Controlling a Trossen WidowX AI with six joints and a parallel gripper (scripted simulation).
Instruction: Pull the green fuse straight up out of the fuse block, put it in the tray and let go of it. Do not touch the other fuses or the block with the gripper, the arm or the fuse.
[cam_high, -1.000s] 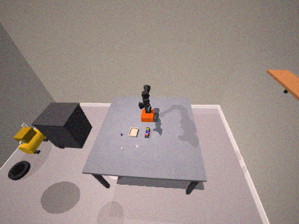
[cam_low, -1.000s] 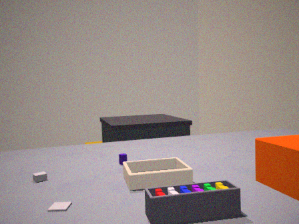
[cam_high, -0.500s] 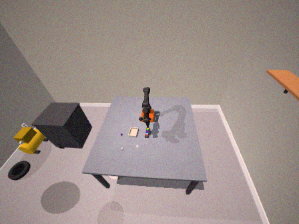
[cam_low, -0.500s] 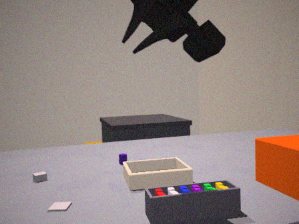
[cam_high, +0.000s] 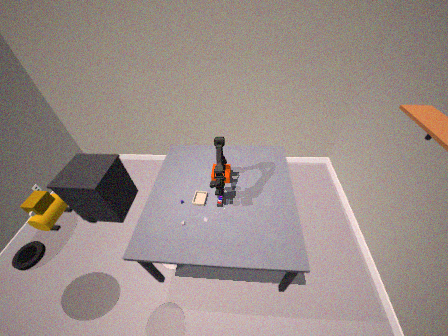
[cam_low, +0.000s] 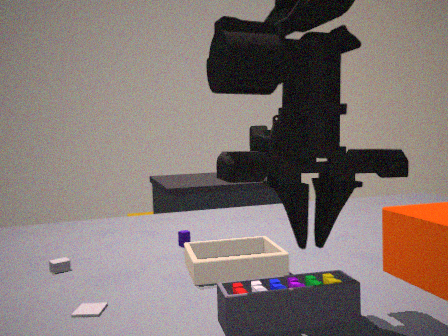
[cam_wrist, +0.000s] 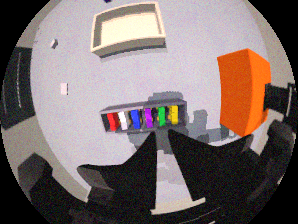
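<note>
My gripper tip is 10 mm past the green fuse, 10 mm to the left of it and 50 mm above it. The rest, counted from my gripper tip: grey block: 240 mm ahead, 310 mm to the right, 70 mm below; then tray: 10 mm ahead, 190 mm to the right, 70 mm below.
</note>
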